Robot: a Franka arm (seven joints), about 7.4 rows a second.
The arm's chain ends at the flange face. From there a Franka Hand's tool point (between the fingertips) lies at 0.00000 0.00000 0.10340 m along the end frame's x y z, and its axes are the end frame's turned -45 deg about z.
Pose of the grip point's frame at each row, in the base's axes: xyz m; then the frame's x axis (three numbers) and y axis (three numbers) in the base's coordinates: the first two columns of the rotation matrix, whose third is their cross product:
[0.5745 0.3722 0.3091 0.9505 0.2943 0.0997 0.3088 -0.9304 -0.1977]
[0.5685 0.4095 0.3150 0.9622 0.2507 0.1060 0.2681 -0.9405 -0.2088]
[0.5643 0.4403 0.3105 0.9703 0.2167 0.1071 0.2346 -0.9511 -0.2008]
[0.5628 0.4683 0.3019 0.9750 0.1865 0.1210 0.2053 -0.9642 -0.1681]
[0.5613 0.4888 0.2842 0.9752 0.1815 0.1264 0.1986 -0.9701 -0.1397]
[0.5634 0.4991 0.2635 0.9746 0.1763 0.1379 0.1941 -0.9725 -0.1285]
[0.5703 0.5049 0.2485 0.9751 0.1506 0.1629 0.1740 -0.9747 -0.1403]
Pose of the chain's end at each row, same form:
[0.5709 0.3496 0.4099 0.8905 -0.4498 -0.0693 -0.4538 -0.8660 -0.2103]
[0.5636 0.3858 0.4155 0.8700 -0.4878 -0.0727 -0.4908 -0.8423 -0.2226]
[0.5583 0.4176 0.4112 0.8520 -0.5193 -0.0663 -0.5202 -0.8258 -0.2177]
[0.5540 0.4488 0.4031 0.8346 -0.5499 -0.0333 -0.5443 -0.8137 -0.2044]
[0.5512 0.4721 0.3857 0.8300 -0.5576 -0.0094 -0.5491 -0.8143 -0.1882]
[0.5519 0.4834 0.3650 0.8264 -0.5630 0.0066 -0.5519 -0.8123 -0.1884]
[0.5561 0.4878 0.3495 0.8125 -0.5827 0.0160 -0.5665 -0.7957 -0.2144]

